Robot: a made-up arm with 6 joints. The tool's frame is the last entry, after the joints.
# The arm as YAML. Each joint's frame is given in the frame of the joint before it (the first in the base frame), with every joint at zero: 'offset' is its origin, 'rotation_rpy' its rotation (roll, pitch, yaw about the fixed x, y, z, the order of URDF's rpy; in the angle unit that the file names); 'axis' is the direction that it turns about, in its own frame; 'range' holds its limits. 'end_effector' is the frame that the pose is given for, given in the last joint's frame.
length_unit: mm
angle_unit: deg
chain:
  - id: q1
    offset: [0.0, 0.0, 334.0]
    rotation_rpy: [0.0, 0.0, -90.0]
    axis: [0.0, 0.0, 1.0]
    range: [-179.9, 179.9]
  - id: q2
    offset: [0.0, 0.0, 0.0]
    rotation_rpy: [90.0, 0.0, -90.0]
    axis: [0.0, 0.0, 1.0]
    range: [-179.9, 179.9]
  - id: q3
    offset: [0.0, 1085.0, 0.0]
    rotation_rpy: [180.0, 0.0, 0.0]
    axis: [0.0, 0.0, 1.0]
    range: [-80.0, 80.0]
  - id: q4
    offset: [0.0, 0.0, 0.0]
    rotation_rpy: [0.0, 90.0, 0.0]
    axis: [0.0, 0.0, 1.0]
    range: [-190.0, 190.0]
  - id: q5
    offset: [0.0, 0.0, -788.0]
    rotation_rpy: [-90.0, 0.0, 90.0]
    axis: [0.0, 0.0, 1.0]
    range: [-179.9, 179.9]
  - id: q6
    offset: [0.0, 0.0, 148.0]
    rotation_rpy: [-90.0, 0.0, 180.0]
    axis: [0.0, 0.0, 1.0]
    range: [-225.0, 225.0]
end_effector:
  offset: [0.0, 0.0, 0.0]
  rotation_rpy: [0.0, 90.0, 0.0]
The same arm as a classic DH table. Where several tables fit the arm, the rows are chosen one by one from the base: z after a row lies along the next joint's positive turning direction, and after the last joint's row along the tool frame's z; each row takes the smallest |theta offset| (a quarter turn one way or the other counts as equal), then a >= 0, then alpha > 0; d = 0 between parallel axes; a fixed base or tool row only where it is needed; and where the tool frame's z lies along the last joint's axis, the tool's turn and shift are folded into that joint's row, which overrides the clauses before.
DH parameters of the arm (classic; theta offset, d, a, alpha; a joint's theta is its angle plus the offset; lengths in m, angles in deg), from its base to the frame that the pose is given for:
q1: 0.00 0.3340 0.0000 -90.00
q2: -90.00 0.0000 1.0850 180.00
q3: 0.00 0.0000 0.0000 -90.00
q4: 0.00 -0.7880 0.0000 90.00
q5: 0.00 0.1480 0.0000 -90.00
q6: 90.00 0.0000 0.0000 90.00
tool (fixed): -90.00 0.0000 0.0000 0.00
Joint limits (deg, base to tool): -179.90..179.90 -179.90..179.90 -80.00..80.00 -190.00..190.00 -179.90..179.90 -225.00..225.00

